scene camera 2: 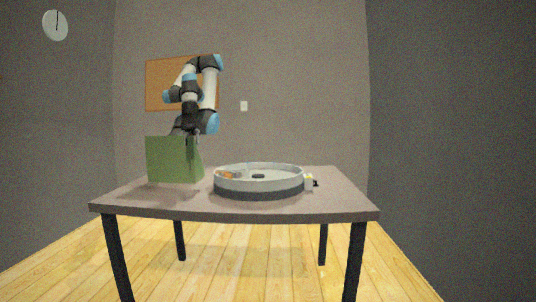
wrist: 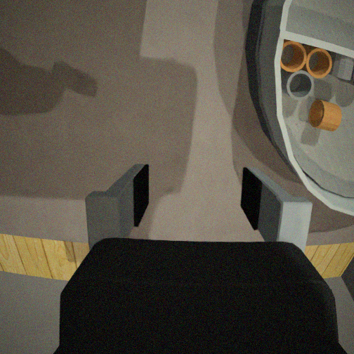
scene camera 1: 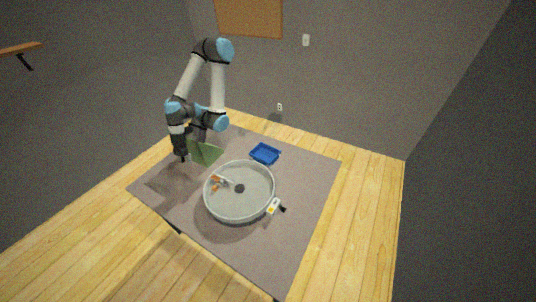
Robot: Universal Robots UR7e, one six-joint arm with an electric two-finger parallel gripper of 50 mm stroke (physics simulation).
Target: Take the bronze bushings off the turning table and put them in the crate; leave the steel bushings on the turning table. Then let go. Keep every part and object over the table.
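Places are measured from the arm's base along level axes (x ahead, y left, z up), in metres.
Where they show: gripper, fingertip midpoint: (scene camera 2: 192, 145) (scene camera 1: 186, 162); arm's base, link origin: (scene camera 2: 176, 146) (scene camera 1: 193, 139).
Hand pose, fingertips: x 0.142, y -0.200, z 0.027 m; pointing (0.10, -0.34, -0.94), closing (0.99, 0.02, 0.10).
Each offset is from my fingertips to the top centre of the thing. "pt": to the spot under its first point.
My gripper (scene camera 1: 186, 159) (scene camera 2: 191, 142) (wrist: 195, 185) is open and empty, raised above the tabletop to the left of the turning table (scene camera 1: 250, 205) (scene camera 2: 260, 186). In the wrist view two bronze bushings, one (wrist: 303, 54) at the rim and one (wrist: 330, 64) beside it, stand upright by a pale bar. A steel bushing (wrist: 288, 86) stands upright just below them. A third bronze bushing (wrist: 330, 116) lies on its side, apart from the bar. A grey steel part (wrist: 345, 68) is partly cut off at the right. The blue crate @[0.288 m ahead, 0.410 m left, 0.165 m down] (scene camera 1: 261, 160) stands behind the turning table; no bushing is visible inside.
A green block with sloping sides (scene camera 1: 205, 152) (scene camera 2: 170, 160) stands close to the arm and gripper. The pale bar (wrist: 320, 42) crosses part of the turning table. A white box with a yellow label @[pt 0.533 m ahead, 0.042 m left, 0.159 m down] (scene camera 1: 273, 206) (scene camera 2: 308, 182) is at the turning table's right side.
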